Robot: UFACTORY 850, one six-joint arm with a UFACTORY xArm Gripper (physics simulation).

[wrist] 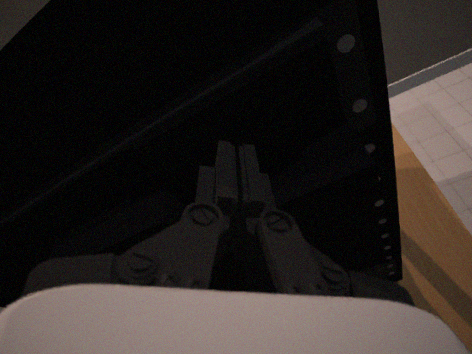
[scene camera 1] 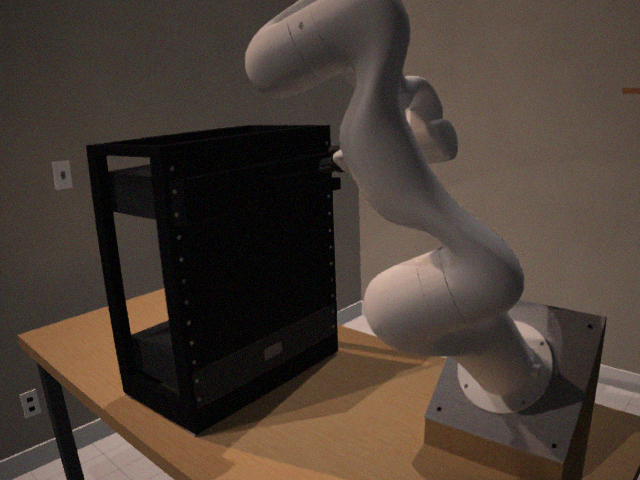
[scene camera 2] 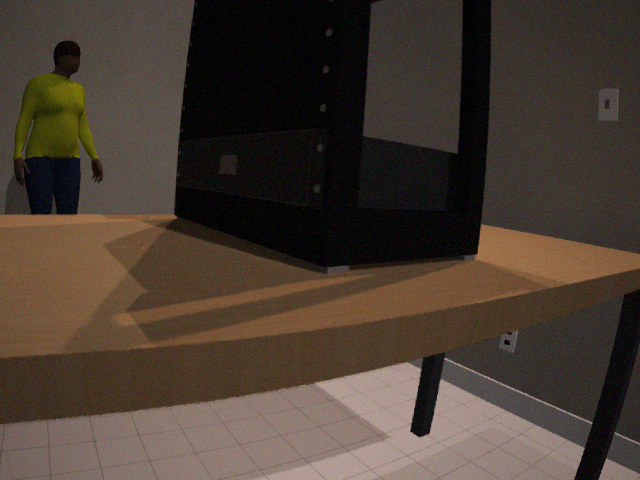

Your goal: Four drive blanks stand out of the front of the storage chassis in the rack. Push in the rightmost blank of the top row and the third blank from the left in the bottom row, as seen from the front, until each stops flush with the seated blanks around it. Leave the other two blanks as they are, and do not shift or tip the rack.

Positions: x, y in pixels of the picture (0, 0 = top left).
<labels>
A black rack shows in the wrist view, in scene camera 1 and in scene camera 2 (271, 150). The same spot on the black rack: (wrist: 114, 114) is (scene camera 1: 292, 153).
</labels>
